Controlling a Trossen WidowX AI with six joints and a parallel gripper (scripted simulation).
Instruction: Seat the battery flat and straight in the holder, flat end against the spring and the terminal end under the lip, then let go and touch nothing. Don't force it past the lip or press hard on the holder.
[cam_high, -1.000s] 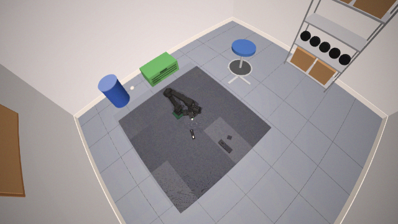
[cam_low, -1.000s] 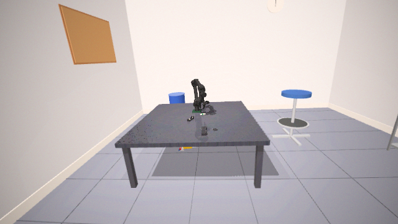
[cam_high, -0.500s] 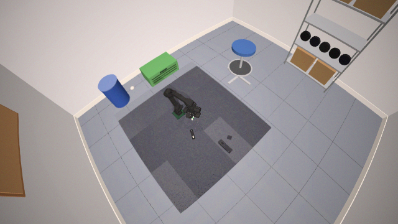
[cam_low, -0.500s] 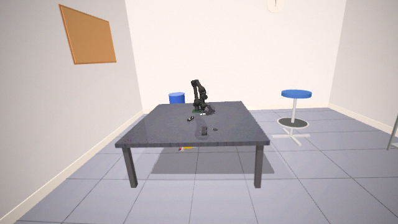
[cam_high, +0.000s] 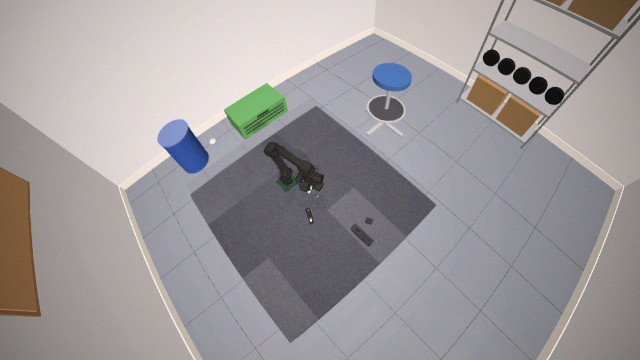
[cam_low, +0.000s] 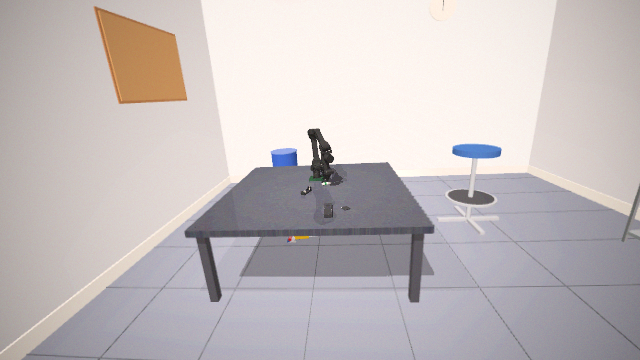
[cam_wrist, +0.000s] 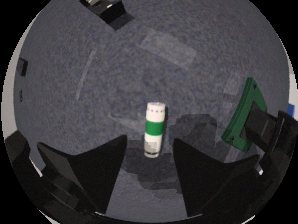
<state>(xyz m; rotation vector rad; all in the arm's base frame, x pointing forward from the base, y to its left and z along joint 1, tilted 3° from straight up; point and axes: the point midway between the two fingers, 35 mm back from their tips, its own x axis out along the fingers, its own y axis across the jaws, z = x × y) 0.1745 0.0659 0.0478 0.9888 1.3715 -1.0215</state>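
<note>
My gripper tip is 20 mm above the battery. The rest, counted from my gripper tip: small dark square 450 mm ahead, 90 mm to the left, 30 mm below; then black block 480 mm ahead, 20 mm to the right, 20 mm below.
</note>
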